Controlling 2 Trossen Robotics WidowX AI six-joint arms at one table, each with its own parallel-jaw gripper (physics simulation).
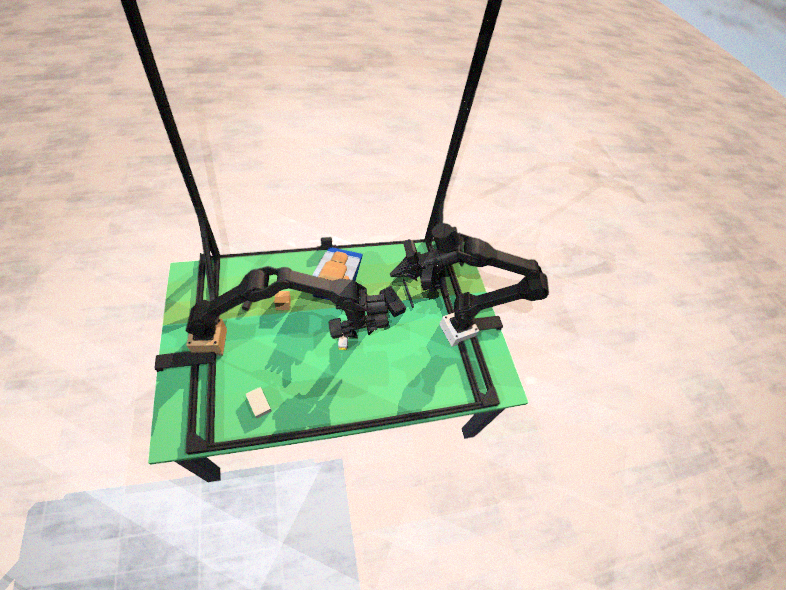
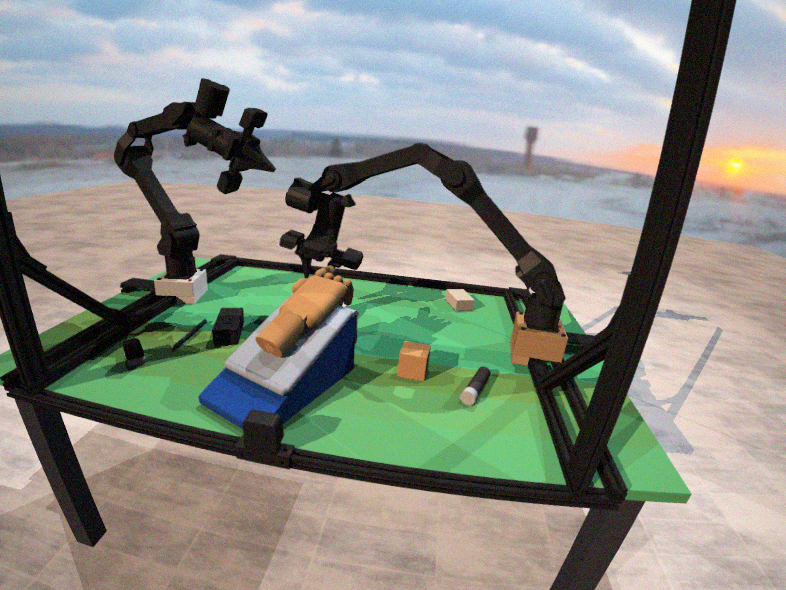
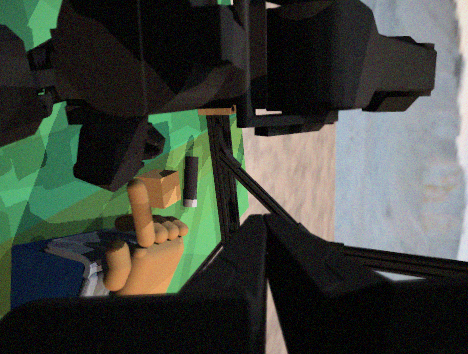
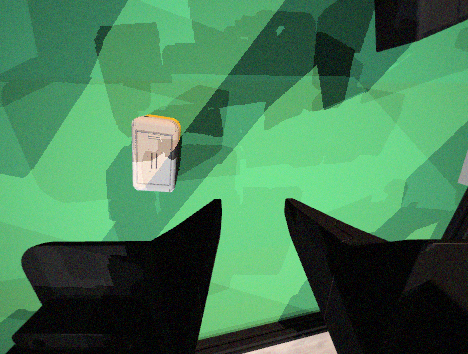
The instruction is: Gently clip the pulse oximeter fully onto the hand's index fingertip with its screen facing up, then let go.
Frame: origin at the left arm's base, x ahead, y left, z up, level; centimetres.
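Seen in the pictures: left gripper, fingertip midpoint: [image 1: 390, 275] [image 2: 274, 170] [image 3: 262, 227]; right gripper, fingertip midpoint: [image 1: 362, 335] [image 4: 253, 205]; left arm's base, origin of the base link: [image 1: 460, 323] [image 2: 180, 274]; right arm's base, origin of the base link: [image 1: 204, 331] [image 2: 541, 324].
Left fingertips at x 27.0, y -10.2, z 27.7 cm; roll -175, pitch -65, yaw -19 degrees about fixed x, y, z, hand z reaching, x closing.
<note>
Pixels of each thing's top centre, then the offset from my left fingertips to it. Level surfaces: height alone.
- pulse oximeter, middle of its top: [image 4: 154, 159] [image 1: 343, 338] dx +14.1, dy +0.2, dz -30.3 cm
- green table, its level: dz -33.6 cm
- orange cube, middle of its top: [image 3: 171, 189] [image 2: 415, 349] [image 1: 281, 296] dx +29.4, dy -22.2, dz -28.6 cm
- black cylinder with a white tip, middle of its top: [image 2: 477, 377] [image 3: 197, 182] dx +40.1, dy -28.2, dz -30.8 cm
- beige block, middle of its top: [image 2: 460, 294] [image 1: 257, 401] dx +46.6, dy +11.8, dz -30.6 cm
- black cube, middle of its top: [image 2: 228, 317] [image 1: 392, 298] dx -8.7, dy -9.1, dz -30.1 cm
- thin black pen, middle of its top: [image 2: 188, 332] dx -16.8, dy -11.7, dz -32.6 cm
The pulse oximeter [image 4: 156, 153] [image 1: 343, 343], a small white clip with an orange edge, lies flat on the green table [image 1: 391, 375] [image 4: 303, 158]. My right gripper [image 4: 253, 205] [image 1: 343, 329] [image 2: 309, 265] hovers over the table beside it, half open and empty; the oximeter lies ahead of and to the left of the fingers. The tan model hand [image 2: 305, 307] [image 1: 335, 267] [image 3: 145, 253] rests on a blue wedge [image 2: 291, 381], with its index finger [image 3: 141, 211] stretched out. My left gripper [image 3: 262, 227] [image 2: 267, 165] [image 1: 404, 271] is shut and empty, raised high off to the side.
An orange cube [image 2: 414, 359] [image 3: 162, 187] [image 1: 283, 299], a black cylinder with a white tip [image 2: 474, 386] [image 3: 190, 180] and a beige block [image 2: 460, 300] [image 1: 257, 402] lie on the table. A black cube [image 2: 228, 326] and a thin black pen [image 2: 188, 335] lie near the left arm's base.
</note>
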